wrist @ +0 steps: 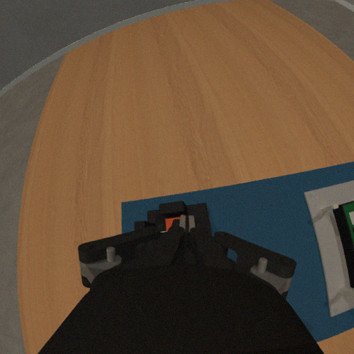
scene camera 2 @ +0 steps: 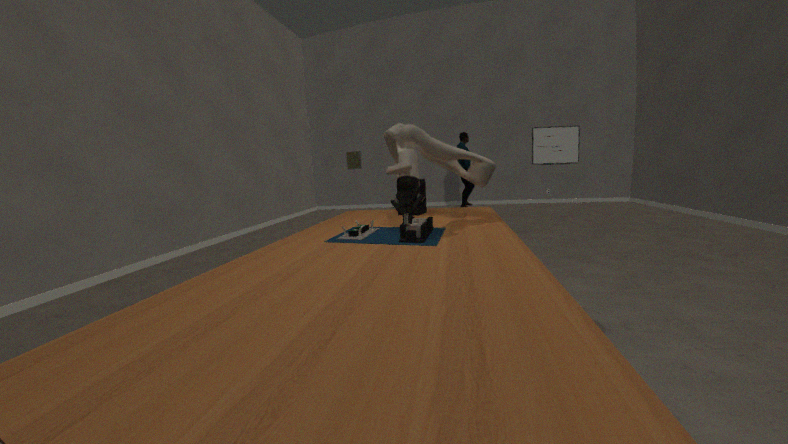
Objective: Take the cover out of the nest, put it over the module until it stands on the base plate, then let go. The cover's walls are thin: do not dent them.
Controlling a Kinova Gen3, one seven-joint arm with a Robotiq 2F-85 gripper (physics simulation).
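Note:
The black nest [scene camera 2: 409, 234] [wrist: 201, 212] stands on the blue mat. The light grey cover [scene camera 2: 420, 224] sits inside the nest in the scene view; the fingers hide most of it in the wrist view. An orange patch [wrist: 172, 223] shows inside the nest. My gripper [scene camera 2: 406, 218] [wrist: 186, 223] points down at the nest, fingertips together, with nothing seen held between them. Its exact height over the cover is hard to tell. The module [scene camera 2: 358, 229] [wrist: 350, 220], black with a green top, stands on the pale base plate [wrist: 321, 245], left of the nest in the scene view.
The blue mat [scene camera 2: 386, 237] [wrist: 270, 200] lies under the nest and base plate on the long wooden table [scene camera 2: 386, 330] [wrist: 150, 100]. Small pale uprights rise around the module. A person [scene camera 2: 464, 165] stands beyond the table, behind the arm.

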